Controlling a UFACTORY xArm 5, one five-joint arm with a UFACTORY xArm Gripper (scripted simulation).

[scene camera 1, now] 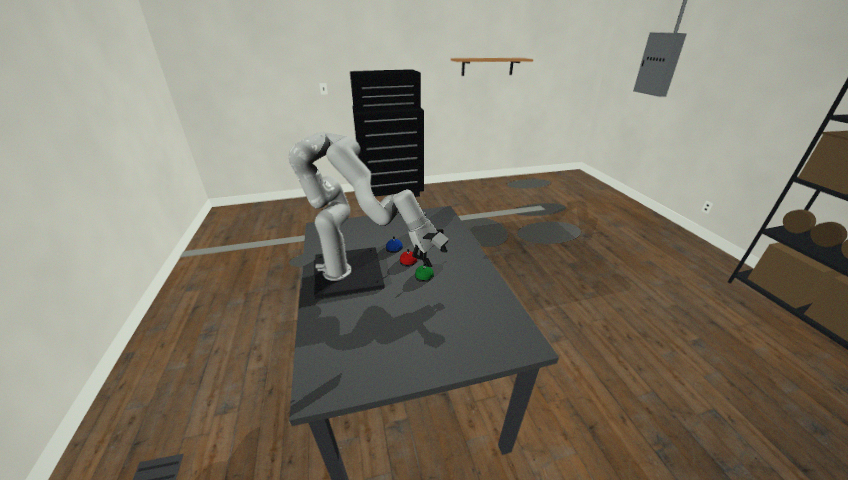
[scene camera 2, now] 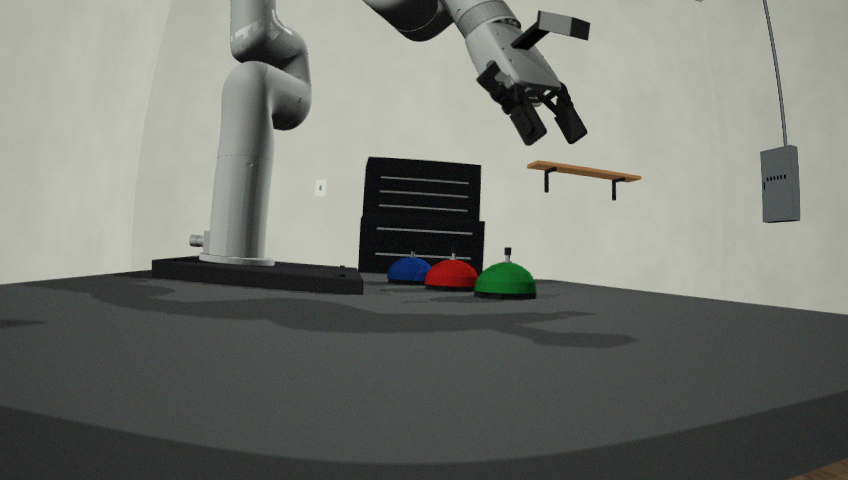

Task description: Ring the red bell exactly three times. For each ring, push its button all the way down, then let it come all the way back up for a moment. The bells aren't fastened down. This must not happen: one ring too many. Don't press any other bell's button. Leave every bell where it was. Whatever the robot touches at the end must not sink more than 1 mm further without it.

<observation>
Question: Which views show the gripper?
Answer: Scene camera 1 and scene camera 2: all of them.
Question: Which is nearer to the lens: the green bell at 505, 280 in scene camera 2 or the blue bell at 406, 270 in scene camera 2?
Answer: The green bell.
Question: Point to a red bell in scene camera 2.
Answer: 448, 274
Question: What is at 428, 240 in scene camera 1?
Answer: The gripper.
</observation>
